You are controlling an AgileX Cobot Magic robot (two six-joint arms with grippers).
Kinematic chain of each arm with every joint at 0, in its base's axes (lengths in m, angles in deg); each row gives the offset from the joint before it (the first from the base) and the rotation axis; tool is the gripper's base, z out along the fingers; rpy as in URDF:
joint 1: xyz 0 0 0.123 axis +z
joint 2: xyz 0 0 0 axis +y
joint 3: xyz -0.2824 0 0.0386 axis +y
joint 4: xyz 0.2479 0 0.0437 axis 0.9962 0 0.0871
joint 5: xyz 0 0 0 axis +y
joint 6: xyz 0.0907 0 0.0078 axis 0.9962 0 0.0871
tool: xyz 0 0 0 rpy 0 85 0
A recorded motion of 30 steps. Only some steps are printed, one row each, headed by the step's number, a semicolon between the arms.
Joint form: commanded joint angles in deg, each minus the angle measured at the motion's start. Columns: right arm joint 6, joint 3, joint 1, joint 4, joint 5, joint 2; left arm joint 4, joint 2, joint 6, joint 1, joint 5, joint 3.
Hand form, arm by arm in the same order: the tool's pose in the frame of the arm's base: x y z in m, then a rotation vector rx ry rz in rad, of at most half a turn. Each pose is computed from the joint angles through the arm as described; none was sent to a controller.
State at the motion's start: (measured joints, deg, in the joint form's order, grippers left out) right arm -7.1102 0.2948 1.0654 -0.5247 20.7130 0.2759; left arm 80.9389 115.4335 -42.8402 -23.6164 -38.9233 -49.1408
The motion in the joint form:
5: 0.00 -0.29 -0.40 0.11 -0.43 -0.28; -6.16 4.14 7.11 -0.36 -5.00 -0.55
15: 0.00 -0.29 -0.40 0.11 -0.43 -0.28; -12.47 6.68 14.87 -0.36 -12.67 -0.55
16: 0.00 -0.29 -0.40 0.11 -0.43 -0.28; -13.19 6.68 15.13 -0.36 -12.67 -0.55
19: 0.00 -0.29 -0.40 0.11 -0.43 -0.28; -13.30 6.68 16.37 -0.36 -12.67 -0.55
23: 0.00 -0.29 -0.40 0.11 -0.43 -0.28; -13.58 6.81 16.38 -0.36 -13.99 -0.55
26: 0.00 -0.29 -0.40 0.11 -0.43 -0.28; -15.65 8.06 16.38 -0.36 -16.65 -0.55
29: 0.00 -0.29 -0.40 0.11 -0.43 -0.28; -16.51 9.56 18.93 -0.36 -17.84 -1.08
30: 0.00 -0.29 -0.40 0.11 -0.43 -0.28; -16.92 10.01 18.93 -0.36 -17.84 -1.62
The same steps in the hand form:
5: 0.0533 0.0004 0.1812 -0.1291 1.8339 -0.0859; 0.2879 -0.1946 0.0794 1.3758 1.8536 -0.8069
15: 0.0533 0.0004 0.1812 -0.1291 1.8339 -0.0859; 0.2885 -0.2009 0.0763 1.3272 1.7263 -0.8784
16: 0.0533 0.0004 0.1812 -0.1291 1.8339 -0.0859; 0.2893 -0.2009 0.0766 1.3160 1.7274 -0.8742
19: 0.0533 0.0004 0.1812 -0.1291 1.8339 -0.0859; 0.2895 -0.2009 0.0766 1.3301 1.7108 -0.8617
23: 0.0533 0.0004 0.1812 -0.1291 1.8339 -0.0859; 0.2891 -0.2018 0.0777 1.3183 1.6965 -0.8826
26: 0.0533 0.0004 0.1812 -0.1291 1.8339 -0.0859; 0.2894 -0.2033 0.0746 1.2641 1.6936 -0.9262
29: 0.0533 0.0004 0.1812 -0.1291 1.8339 -0.0859; 0.2910 -0.2045 0.0689 1.2736 1.6640 -0.9213
30: 0.0533 0.0004 0.1812 -0.1291 1.8339 -0.0859; 0.2933 -0.2053 0.0678 1.2654 1.6651 -0.9191

